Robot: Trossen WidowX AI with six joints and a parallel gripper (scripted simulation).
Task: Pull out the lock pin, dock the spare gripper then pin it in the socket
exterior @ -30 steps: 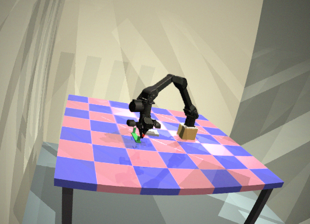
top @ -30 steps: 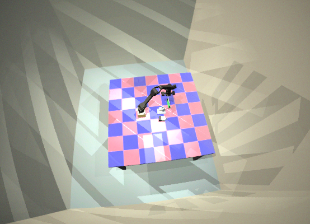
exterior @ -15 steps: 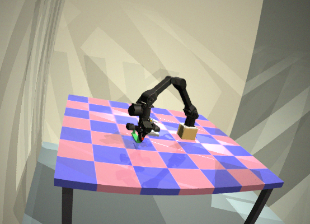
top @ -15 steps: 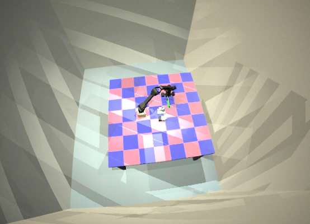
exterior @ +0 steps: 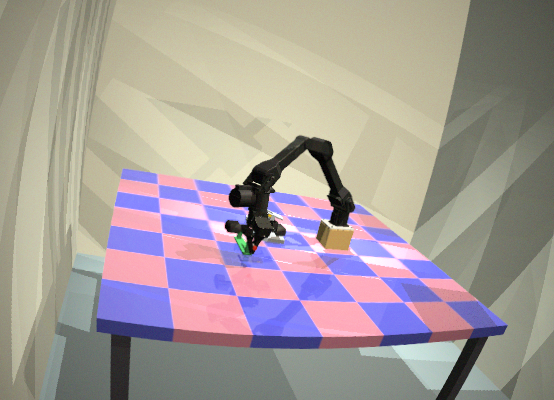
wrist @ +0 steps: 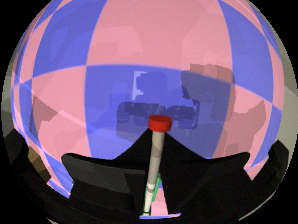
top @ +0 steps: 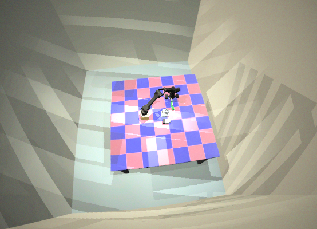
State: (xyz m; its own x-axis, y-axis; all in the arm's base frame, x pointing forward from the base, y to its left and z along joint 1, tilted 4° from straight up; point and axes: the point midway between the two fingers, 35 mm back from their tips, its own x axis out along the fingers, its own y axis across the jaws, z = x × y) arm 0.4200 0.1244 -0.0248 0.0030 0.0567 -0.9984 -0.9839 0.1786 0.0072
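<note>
The green bar-shaped piece is 100 mm to the right of my gripper tip and 20 mm behind it. The rest, counted from my gripper tip: spare gripper: 300 mm to the right, 170 mm behind; grey mount: 180 mm to the right, 140 mm behind, 30 mm above.
</note>
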